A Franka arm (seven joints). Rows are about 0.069 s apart.
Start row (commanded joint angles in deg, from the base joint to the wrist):
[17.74 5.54 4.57 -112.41 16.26 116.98 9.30]
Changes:
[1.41 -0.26 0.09 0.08 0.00 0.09 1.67]
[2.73 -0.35 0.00 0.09 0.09 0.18 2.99]
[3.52 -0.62 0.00 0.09 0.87 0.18 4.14]
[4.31 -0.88 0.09 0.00 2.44 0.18 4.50]
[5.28 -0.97 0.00 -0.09 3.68 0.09 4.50]
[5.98 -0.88 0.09 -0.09 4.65 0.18 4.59]
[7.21 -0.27 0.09 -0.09 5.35 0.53 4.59]
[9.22 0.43 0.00 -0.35 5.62 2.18 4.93]
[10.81 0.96 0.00 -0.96 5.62 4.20 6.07]
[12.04 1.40 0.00 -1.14 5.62 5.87 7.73]
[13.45 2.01 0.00 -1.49 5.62 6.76 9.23]
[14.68 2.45 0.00 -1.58 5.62 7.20 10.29]
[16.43 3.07 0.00 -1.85 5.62 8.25 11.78]
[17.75 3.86 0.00 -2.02 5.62 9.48 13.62]
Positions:
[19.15 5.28 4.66 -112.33 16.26 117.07 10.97]
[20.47 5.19 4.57 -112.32 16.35 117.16 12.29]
[21.26 4.92 4.57 -112.32 17.13 117.16 13.44]
[22.05 4.66 4.66 -112.41 18.70 117.16 13.80]
[23.02 4.57 4.57 -112.50 19.94 117.07 13.80]
[23.72 4.66 4.66 -112.50 20.91 117.16 13.89]
[24.95 5.27 4.66 -112.50 21.61 117.51 13.89]
[26.96 5.97 4.57 -112.76 21.88 119.16 14.23]
[28.55 6.50 4.57 -113.37 21.88 121.18 15.37]
[29.78 6.94 4.57 -113.55 21.88 122.85 17.03]
[31.19 7.55 4.57 -113.90 21.88 123.74 18.53]
[32.42 7.99 4.57 -113.99 21.88 124.18 19.59]
[34.17 8.61 4.57 -114.26 21.88 125.23 21.08]
[35.49 9.40 4.57 -114.43 21.88 126.46 22.92]

